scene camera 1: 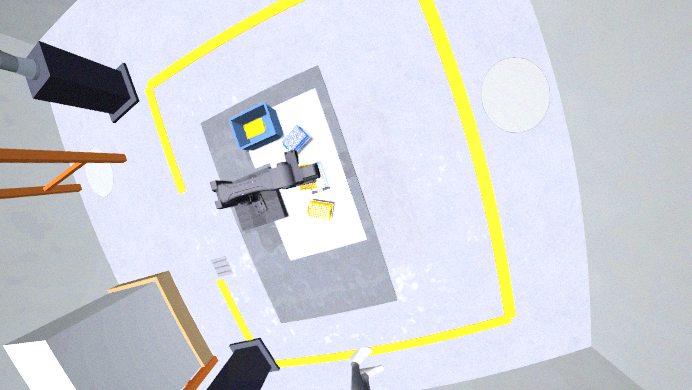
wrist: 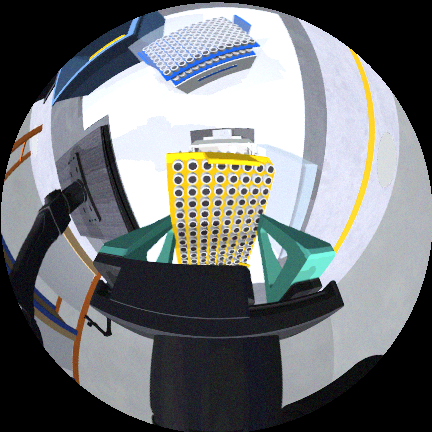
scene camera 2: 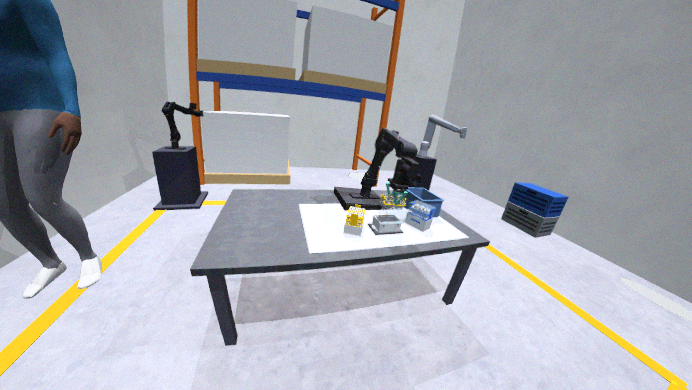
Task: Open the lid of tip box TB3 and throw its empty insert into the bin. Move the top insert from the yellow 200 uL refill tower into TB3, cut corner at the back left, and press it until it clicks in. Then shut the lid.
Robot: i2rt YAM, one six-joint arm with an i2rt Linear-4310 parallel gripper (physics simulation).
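My gripper (scene camera 2: 396, 192) (wrist: 216, 218) is shut on a yellow tip insert (scene camera 2: 392, 202) (wrist: 215, 200), with a green finger at each side. The insert is full of tips and hangs in the air over the tip box TB3 (scene camera 2: 387, 224) (wrist: 224, 146). In the wrist view the insert hides most of the box. The box's clear lid (wrist: 299, 187) stands open. The yellow refill tower (scene camera 1: 320, 210) (scene camera 2: 355, 220) stands beside the box. A yellow insert (scene camera 1: 254, 128) lies in the blue bin (scene camera 1: 274, 123) (scene camera 2: 429, 207). In scene camera 1, the arm partly hides the held insert and the box.
A blue refill tower (scene camera 1: 296, 138) (scene camera 2: 420, 216) (wrist: 200, 47) stands between TB3 and the bin. The arm's dark base (scene camera 2: 347, 199) (wrist: 82, 172) is behind the white mat (scene camera 2: 320, 240) on the grey table (scene camera 2: 250, 240). A person (scene camera 2: 32, 150) stands off the table's left side.
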